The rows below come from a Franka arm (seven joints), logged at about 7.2 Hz.
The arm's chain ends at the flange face. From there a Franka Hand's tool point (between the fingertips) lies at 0.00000 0.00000 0.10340 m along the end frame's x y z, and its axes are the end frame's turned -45 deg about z.
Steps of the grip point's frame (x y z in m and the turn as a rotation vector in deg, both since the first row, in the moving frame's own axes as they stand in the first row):
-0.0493, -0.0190, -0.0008, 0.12, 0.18, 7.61
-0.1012, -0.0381, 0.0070, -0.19, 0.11, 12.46
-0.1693, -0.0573, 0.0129, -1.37, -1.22, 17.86
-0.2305, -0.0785, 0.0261, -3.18, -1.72, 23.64
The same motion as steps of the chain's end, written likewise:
-0.0484, 0.0218, -0.0008, 0.21, 0.04, 7.61
-0.0989, 0.0445, 0.0070, -0.06, 0.21, 12.46
-0.1599, 0.0759, 0.0130, -1.83, 0.11, 17.86
-0.2190, 0.1010, 0.0263, -3.46, 1.03, 23.64

